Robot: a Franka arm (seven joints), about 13 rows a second.
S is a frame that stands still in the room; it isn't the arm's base.
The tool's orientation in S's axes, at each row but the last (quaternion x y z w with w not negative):
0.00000, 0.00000, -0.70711, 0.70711
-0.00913, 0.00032, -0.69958, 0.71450
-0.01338, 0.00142, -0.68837, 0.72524
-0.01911, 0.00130, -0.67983, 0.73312
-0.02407, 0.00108, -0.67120, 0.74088
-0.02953, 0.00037, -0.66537, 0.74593
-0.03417, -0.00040, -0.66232, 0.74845
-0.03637, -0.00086, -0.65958, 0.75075
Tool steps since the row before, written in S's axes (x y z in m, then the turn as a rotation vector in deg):
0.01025, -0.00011, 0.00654, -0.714, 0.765, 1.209
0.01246, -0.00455, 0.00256, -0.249, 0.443, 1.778
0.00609, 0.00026, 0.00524, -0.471, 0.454, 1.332
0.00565, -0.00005, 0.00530, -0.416, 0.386, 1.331
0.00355, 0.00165, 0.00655, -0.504, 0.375, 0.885
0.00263, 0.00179, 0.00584, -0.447, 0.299, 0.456
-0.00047, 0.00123, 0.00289, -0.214, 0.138, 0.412
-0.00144, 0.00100, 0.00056, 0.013, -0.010, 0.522
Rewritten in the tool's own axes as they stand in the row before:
0.00011, 0.01025, 0.00654, -0.765, -0.714, 1.209
0.00484, 0.01233, 0.00267, -0.426, -0.264, 1.780
0.00014, 0.00598, 0.00537, -0.456, -0.475, 1.330
0.00060, 0.00547, 0.00545, -0.384, -0.425, 1.329
-0.00109, 0.00345, 0.00672, -0.396, -0.497, 0.880
-0.00125, 0.00255, 0.00601, -0.330, -0.430, 0.450
-0.00114, -0.00046, 0.00293, -0.144, -0.216, 0.409
-0.00115, -0.00133, 0.00055, 0.037, -0.016, 0.521

